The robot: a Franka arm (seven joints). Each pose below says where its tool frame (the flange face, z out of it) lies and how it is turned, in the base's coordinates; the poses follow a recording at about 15 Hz.
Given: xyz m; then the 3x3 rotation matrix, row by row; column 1 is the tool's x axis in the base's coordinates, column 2 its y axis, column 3 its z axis. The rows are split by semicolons.
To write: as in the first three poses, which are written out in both.
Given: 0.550, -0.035, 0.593; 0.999, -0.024, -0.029; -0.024, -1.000, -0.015; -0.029, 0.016, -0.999
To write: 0.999, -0.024, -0.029, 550; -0.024, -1.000, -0.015, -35; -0.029, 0.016, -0.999, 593; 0, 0, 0, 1
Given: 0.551, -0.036, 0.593; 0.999, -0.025, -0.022; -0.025, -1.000, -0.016; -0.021, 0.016, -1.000
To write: 0.999, -0.025, -0.022, 551; -0.025, -1.000, -0.016, -36; -0.021, 0.016, -1.000, 593; 0, 0, 0, 1
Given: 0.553, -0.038, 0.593; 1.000, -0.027, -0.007; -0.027, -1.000, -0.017; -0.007, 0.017, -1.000
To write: 1.000, -0.027, -0.007, 553; -0.027, -1.000, -0.017, -38; -0.007, 0.017, -1.000, 593; 0, 0, 0, 1
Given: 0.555, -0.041, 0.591; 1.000, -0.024, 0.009; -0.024, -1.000, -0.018; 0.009, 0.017, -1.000
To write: 1.000, -0.024, 0.009, 555; -0.024, -1.000, -0.018, -41; 0.009, 0.017, -1.000, 591; 0, 0, 0, 1
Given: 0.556, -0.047, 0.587; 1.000, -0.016, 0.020; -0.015, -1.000, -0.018; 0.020, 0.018, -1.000
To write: 1.000, -0.016, 0.020, 556; -0.015, -1.000, -0.018, -47; 0.020, 0.018, -1.000, 587; 0, 0, 0, 1
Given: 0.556, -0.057, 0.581; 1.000, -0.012, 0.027; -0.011, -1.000, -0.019; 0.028, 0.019, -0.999
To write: 1.000, -0.012, 0.027, 556; -0.011, -1.000, -0.019, -57; 0.028, 0.019, -0.999, 581; 0, 0, 0, 1
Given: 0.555, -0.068, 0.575; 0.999, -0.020, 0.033; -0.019, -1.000, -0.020; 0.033, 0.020, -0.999
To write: 0.999, -0.020, 0.033, 555; -0.019, -1.000, -0.020, -68; 0.033, 0.020, -0.999, 575; 0, 0, 0, 1
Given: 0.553, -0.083, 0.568; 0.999, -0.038, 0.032; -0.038, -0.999, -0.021; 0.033, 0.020, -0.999
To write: 0.999, -0.038, 0.032, 553; -0.038, -0.999, -0.021, -83; 0.033, 0.020, -0.999, 568; 0, 0, 0, 1
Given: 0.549, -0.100, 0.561; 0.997, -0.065, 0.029; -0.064, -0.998, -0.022; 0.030, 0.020, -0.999
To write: 0.997, -0.065, 0.029, 549; -0.064, -0.998, -0.022, -100; 0.030, 0.020, -0.999, 561; 0, 0, 0, 1
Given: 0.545, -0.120, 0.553; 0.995, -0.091, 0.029; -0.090, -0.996, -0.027; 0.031, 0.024, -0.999
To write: 0.995, -0.091, 0.029, 545; -0.090, -0.996, -0.027, -120; 0.031, 0.024, -0.999, 553; 0, 0, 0, 1
